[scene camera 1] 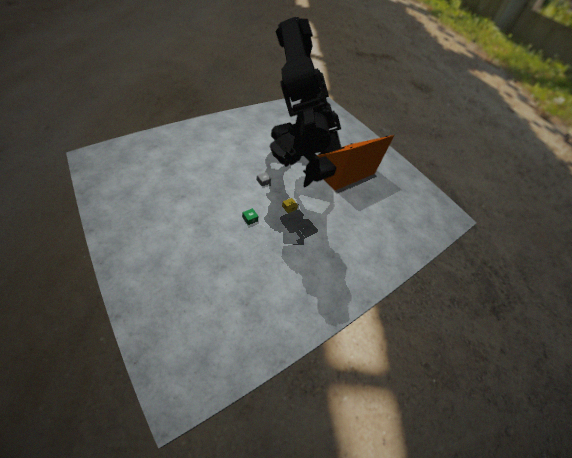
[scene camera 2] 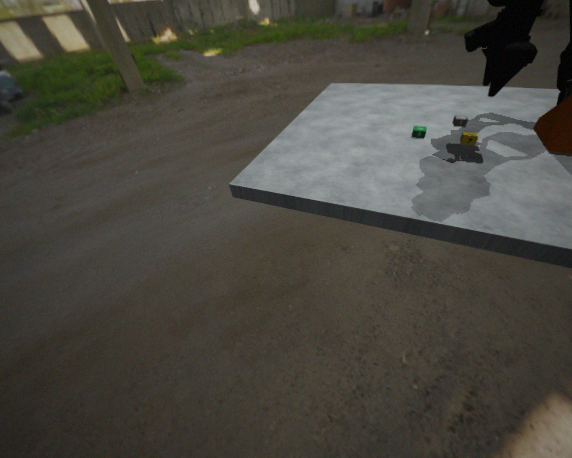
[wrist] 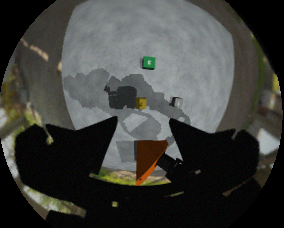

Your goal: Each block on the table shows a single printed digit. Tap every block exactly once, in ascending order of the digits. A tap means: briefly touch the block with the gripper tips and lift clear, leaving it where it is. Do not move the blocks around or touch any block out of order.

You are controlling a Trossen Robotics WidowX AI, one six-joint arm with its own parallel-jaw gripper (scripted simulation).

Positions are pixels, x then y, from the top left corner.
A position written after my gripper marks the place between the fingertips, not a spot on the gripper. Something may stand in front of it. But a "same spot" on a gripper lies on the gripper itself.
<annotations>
My gripper shows in scene camera 1 [295,175], in scene camera 2 and in the wrist view. One and the same spot on my gripper: [wrist: 200,150] is [scene camera 2: 492,54].
</annotations>
